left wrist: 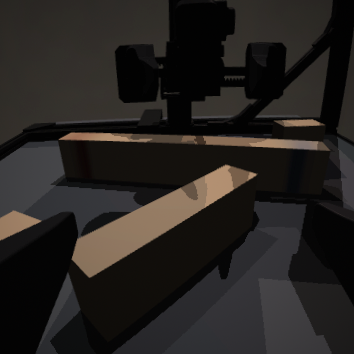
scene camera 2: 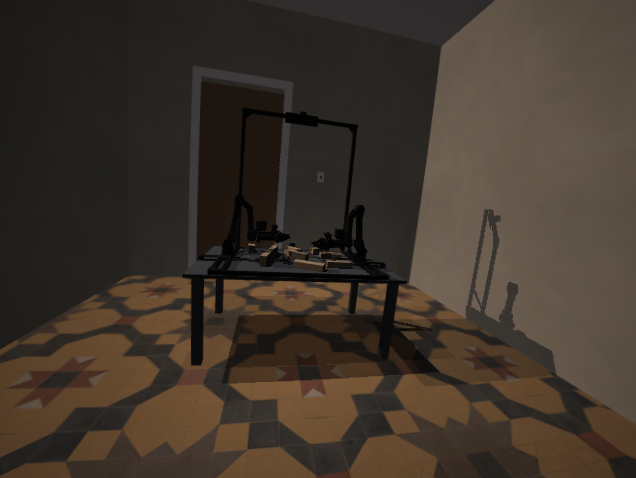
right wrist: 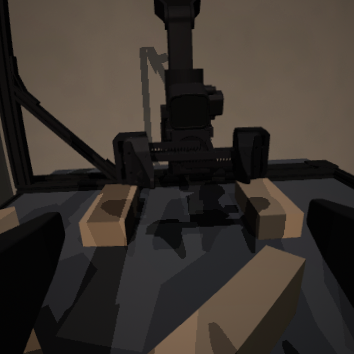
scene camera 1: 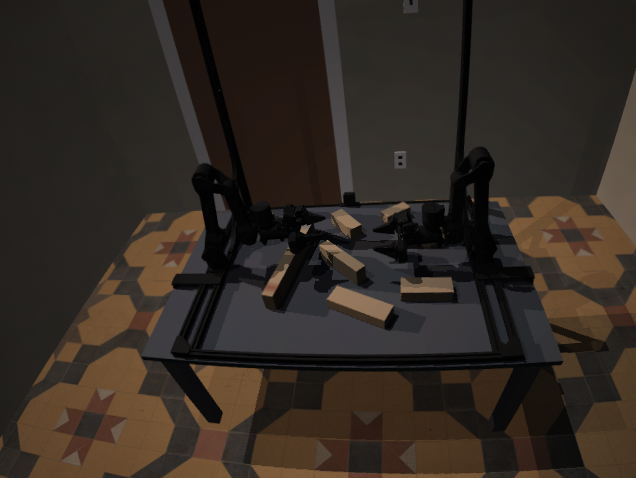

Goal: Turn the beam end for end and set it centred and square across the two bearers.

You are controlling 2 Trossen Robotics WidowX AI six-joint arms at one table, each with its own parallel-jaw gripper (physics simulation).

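Pixels of known places: left gripper, fingertip midpoint: [left wrist: 196, 219] [scene camera 2: 312, 244] [right wrist: 200, 181] [scene camera 1: 373, 239]; right gripper, fingertip midpoint: [left wrist: 210, 72] [scene camera 2: 289, 236] [right wrist: 187, 217] [scene camera 1: 324, 226]; left arm's base, origin of the base link: [scene camera 2: 360, 260] [scene camera 1: 481, 258]; right arm's base, origin of the base link: [left wrist: 179, 122] [scene camera 2: 227, 254] [scene camera 1: 218, 265].
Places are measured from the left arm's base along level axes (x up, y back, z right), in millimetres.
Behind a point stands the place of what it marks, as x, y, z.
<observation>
The long wooden beam [scene camera 1: 281, 273] @(44, -653, -89) [scene camera 2: 268, 255] @(37, -651, -132) [left wrist: 190, 160] @(19, -620, 10) lies on the table, running from near left to far right in scene camera 1; its red-marked end is near, its blue-marked end far, partly hidden under the right arm. Shorter wooden blocks lie around; which two are the bearers I cannot tell. Two of them, a back block [scene camera 1: 395, 211] [right wrist: 107, 215] and a front-right block [scene camera 1: 426, 288] @(19, -202, -141) [right wrist: 270, 207] @(19, -255, -117), flank my left gripper [scene camera 1: 379, 239] @(101, -360, -3) [left wrist: 196, 219] @(101, -360, -3) [right wrist: 200, 181] @(101, -360, -3), which is open and empty. My right gripper [scene camera 1: 321, 227] @(141, -514, 21) [right wrist: 187, 217] @(141, -514, 21) [left wrist: 210, 72] @(141, -514, 21) is open and empty, above the beam's far half.
A block [scene camera 1: 342, 263] @(36, -461, -40) [left wrist: 170, 220] @(44, -442, -15) [right wrist: 250, 300] @(44, -456, -25) lies slanted between the grippers. Other blocks are a back-middle one [scene camera 1: 346, 223] @(28, -459, 181), a front one [scene camera 1: 359, 306] @(19, -403, -207) and one [left wrist: 299, 129] @(23, -751, 221) behind the beam's blue end. A black frame rail [scene camera 1: 334, 355] @(1, -466, -364) borders the table's front.
</observation>
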